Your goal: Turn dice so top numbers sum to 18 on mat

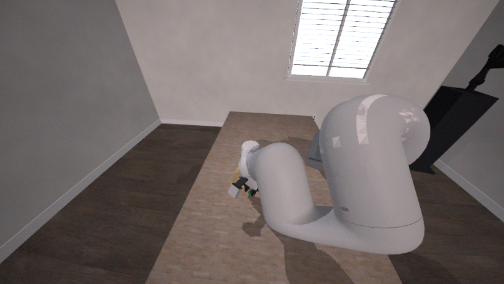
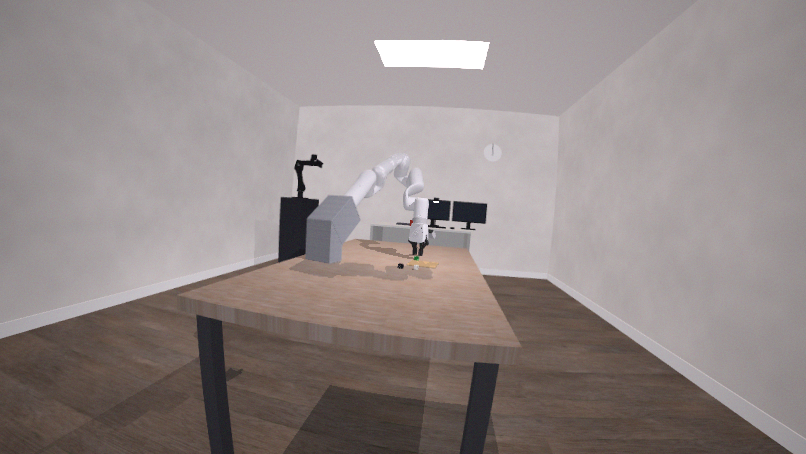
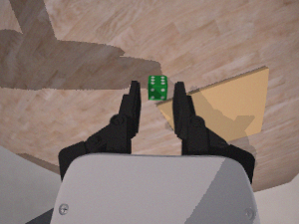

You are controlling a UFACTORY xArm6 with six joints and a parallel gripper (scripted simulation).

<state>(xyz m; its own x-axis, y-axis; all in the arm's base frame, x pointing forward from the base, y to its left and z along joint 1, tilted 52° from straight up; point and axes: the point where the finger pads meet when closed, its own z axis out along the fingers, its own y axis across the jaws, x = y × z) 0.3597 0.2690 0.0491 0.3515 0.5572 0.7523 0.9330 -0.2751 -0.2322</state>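
The green die lies 10 mm to the right of my hand and 40 mm below it. Round my hand: black die 10 mm ahead, 270 mm to the right, 40 mm below; mat 60 mm ahead, 100 mm to the right, 40 mm below; white die 80 mm ahead, 250 mm to the right, 40 mm below.
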